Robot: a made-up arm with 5 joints.
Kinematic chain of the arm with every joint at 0, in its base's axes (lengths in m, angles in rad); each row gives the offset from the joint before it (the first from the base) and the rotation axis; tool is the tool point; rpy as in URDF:
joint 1: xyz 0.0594 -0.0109 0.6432 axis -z
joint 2: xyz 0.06 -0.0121 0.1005 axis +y
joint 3: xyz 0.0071 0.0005 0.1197 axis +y
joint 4: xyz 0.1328 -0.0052 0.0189 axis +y
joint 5: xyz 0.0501 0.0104 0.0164 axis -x
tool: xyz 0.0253 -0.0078 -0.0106 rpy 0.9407 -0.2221 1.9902
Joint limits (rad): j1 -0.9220..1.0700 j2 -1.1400..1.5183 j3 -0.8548..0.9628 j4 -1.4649..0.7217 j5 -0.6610..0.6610
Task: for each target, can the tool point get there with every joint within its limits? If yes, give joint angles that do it. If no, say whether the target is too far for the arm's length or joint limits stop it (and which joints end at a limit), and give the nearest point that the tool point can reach.
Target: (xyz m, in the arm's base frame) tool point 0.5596 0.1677 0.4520
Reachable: no: too far | nearest point 0.3819 0.1043 0.6084 | short by 0.245 m
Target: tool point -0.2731 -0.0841 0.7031
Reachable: no: joint limits stop it (at a limit: joint 2, joint 3, joint 4, joint 5) | nearest point -0.1225 -0.0509 0.8776 | short by 0.233 m
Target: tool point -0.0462 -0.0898 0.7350
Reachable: no: joint limits stop it (at a limit: joint 1, joint 2, joint 3, joint 4) | nearest point 0.0500 -0.0284 0.6430 | short by 0.147 m
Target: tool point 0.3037 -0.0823 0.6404
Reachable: yes | joints 0.2442 1.0073 0.5598 -1.1293 -0.3417
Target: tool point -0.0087 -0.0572 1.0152
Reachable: yes | joints -0.4001 -0.8881 -0.5535 -0.7623 0.1962
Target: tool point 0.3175 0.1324 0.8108
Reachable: yes | joints -0.5556 0.2840 0.3184 -0.7080 0.0160
